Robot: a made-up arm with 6 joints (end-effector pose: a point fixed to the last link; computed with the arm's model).
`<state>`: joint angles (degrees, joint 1 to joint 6).
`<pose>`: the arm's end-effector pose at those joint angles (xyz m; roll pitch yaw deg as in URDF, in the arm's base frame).
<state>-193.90 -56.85 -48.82 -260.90 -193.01 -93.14</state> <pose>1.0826 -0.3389 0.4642 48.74 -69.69 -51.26</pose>
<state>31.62 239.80 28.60 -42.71 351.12 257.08</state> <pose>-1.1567 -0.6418 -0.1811 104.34 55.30 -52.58</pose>
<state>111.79 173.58 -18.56 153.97 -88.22 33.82</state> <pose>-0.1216 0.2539 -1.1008 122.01 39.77 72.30</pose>
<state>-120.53 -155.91 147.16 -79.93 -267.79 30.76</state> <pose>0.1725 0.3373 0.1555 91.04 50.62 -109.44</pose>
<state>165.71 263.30 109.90 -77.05 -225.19 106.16</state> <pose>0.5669 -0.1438 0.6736 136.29 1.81 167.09</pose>
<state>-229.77 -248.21 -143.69 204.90 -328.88 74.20</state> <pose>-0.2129 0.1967 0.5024 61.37 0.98 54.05</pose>
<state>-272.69 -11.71 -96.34 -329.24 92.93 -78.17</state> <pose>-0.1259 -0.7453 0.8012 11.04 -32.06 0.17</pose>
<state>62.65 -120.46 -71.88 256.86 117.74 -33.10</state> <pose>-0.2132 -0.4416 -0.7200 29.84 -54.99 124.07</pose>
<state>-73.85 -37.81 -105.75 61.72 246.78 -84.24</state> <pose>-0.2230 0.7360 0.2996 -86.27 -25.79 140.36</pose>
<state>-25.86 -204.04 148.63 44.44 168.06 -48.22</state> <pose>-0.1004 0.1187 -0.1359 -115.72 1.81 -107.48</pose>
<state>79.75 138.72 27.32 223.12 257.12 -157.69</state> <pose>0.0011 0.5828 -0.9290 -78.60 -76.94 116.80</pose>
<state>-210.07 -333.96 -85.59 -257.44 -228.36 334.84</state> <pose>0.0961 -0.1798 1.1458 -118.74 -7.34 120.02</pose>
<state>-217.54 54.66 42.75 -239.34 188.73 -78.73</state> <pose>-0.9225 0.6558 0.5607 -81.58 69.73 -112.12</pose>
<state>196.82 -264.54 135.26 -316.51 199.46 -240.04</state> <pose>-0.2934 -0.1248 -0.2143 65.70 5.27 -90.11</pose>
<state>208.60 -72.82 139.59 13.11 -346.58 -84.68</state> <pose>0.0766 -0.0220 0.6860 -79.38 17.26 124.85</pose>
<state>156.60 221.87 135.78 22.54 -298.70 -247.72</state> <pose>0.3845 -0.2509 0.3249 57.33 -18.11 -79.07</pose>
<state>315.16 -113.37 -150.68 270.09 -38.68 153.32</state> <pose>0.0713 0.0694 -0.1455 94.98 22.81 85.92</pose>
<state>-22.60 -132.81 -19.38 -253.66 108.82 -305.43</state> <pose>-0.6861 0.4167 -0.8147 -80.63 -8.34 -47.00</pose>
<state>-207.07 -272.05 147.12 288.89 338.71 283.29</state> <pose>-0.1883 0.0085 -0.1605 161.02 48.23 101.92</pose>
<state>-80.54 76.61 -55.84 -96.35 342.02 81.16</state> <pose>0.2315 -0.9313 1.0257 -23.21 17.35 -96.01</pose>
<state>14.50 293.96 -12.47 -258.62 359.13 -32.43</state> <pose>-1.3151 -0.2876 0.6485 -77.52 -20.77 100.88</pose>
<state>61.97 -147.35 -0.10 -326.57 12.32 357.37</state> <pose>-0.4187 -0.6569 -0.9752 -159.80 -39.16 -158.12</pose>
